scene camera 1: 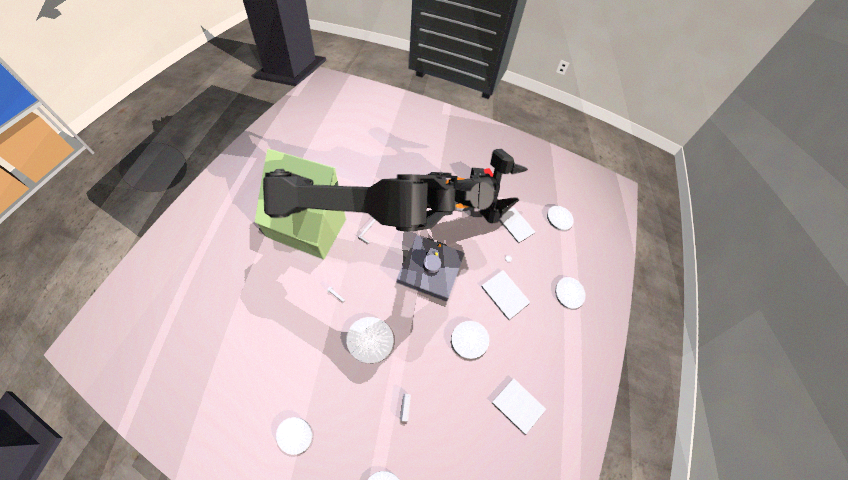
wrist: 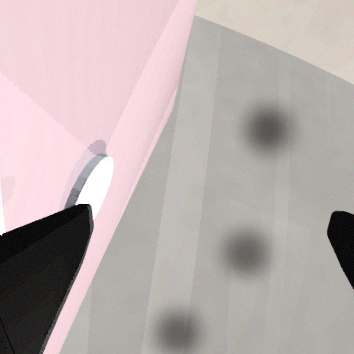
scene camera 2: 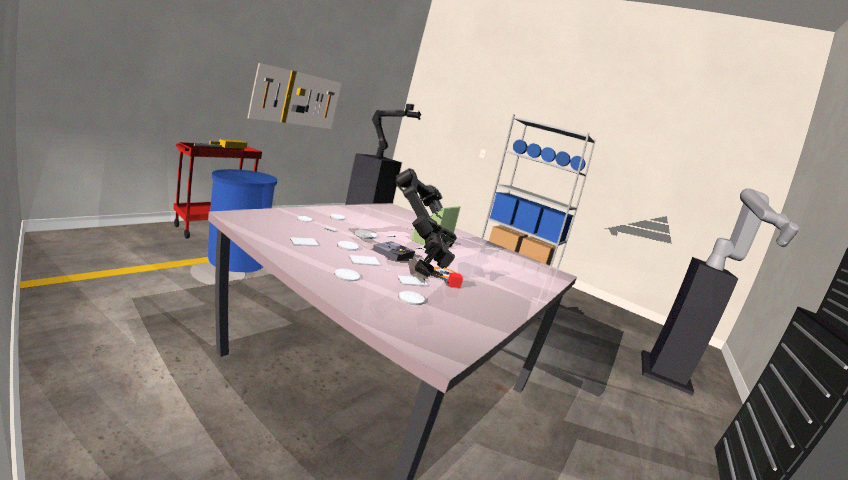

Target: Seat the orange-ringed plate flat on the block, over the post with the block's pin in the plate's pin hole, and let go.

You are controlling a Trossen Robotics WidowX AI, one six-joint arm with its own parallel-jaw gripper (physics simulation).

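Places are measured from the arm's base along level axes (x up, y ahead, z left), in millimetres.
Where they show: gripper, fingertip midpoint: (scene camera 1: 522,184) (wrist: 213,219) (scene camera 2: 437,263); arm's base, origin of the base link: (scene camera 1: 298,190) (scene camera 2: 439,213).
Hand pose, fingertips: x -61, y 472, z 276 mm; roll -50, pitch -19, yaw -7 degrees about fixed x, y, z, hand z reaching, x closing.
Note:
Things, the pixels of their centre, and the offset from my fingertips. "spot": a spot on its surface instead.
- dark grey block, body centre: (scene camera 1: 431,266) (scene camera 2: 394,248) dx -70, dy -151, dz -274 mm
- small yellow mark, surface spot: (scene camera 1: 436,253) spot: dx -60, dy -150, dz -243 mm
- red cube, body centre: (scene camera 1: 484,179) (scene camera 2: 455,280) dx -69, dy -97, dz +39 mm
The orange-ringed plate lies on the table; bits of its orange ring (scene camera 1: 461,206) (scene camera 2: 442,271) show beneath and beside the arm, the rest is hidden. The dark grey block (scene camera 1: 437,288) (scene camera 2: 389,250) stands on the table, apart from the plate. Its round post (scene camera 1: 432,263) stands up bare, with a small yellow mark (scene camera 1: 436,253) beside it; I cannot make out the pin. My gripper (scene camera 1: 519,185) (wrist: 213,219) is open and empty, tilted outward above the table, past the plate on the side away from the arm's base. The plate does not show in the wrist view.
A red cube (scene camera 1: 488,172) (scene camera 2: 455,280) stands close beside the plate. A green box-like piece (scene camera 1: 330,240) (scene camera 2: 450,220) stands by the arm's base. White discs (scene camera 1: 559,217) (scene camera 2: 411,297) (wrist: 98,182), white rectangular plates (scene camera 1: 505,294) (scene camera 2: 364,260) and small white bars (scene camera 1: 405,408) lie around the block.

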